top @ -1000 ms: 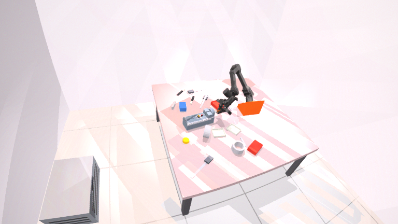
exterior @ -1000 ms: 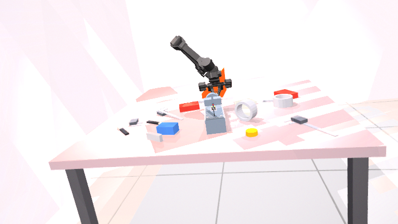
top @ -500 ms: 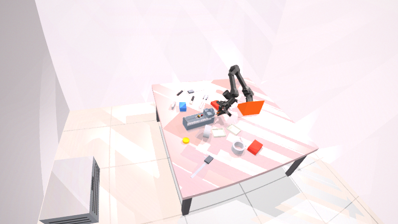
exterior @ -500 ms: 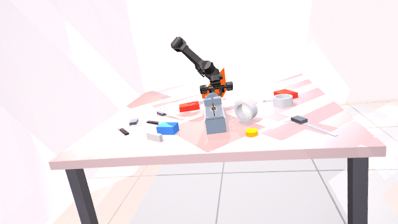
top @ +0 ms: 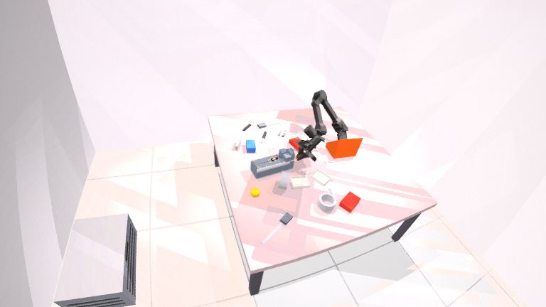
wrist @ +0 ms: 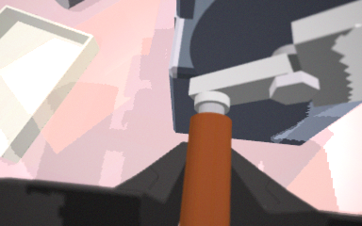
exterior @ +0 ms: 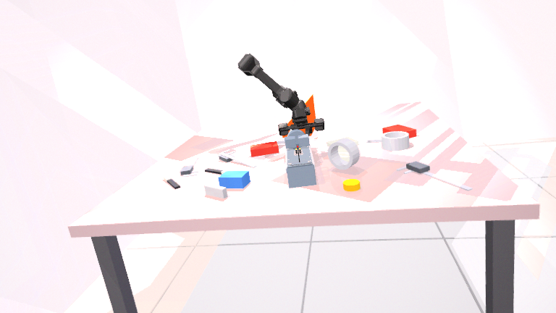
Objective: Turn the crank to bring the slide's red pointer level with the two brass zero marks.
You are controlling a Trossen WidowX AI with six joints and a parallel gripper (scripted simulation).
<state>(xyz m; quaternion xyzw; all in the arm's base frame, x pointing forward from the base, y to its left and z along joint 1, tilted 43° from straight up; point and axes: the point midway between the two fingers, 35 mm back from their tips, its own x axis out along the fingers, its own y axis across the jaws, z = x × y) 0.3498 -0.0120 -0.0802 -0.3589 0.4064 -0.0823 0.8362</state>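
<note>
The red pointer is 140 mm ahead of my gripper tip, 30 mm above it and 10 mm to the right of it. The rest, counted from my gripper tip: orange handle (20 mm behind, 20 mm above); yellow disc (320 mm ahead, 170 mm to the left, 40 mm below); blue block (240 mm ahead, 230 mm to the right, 30 mm below).
</note>
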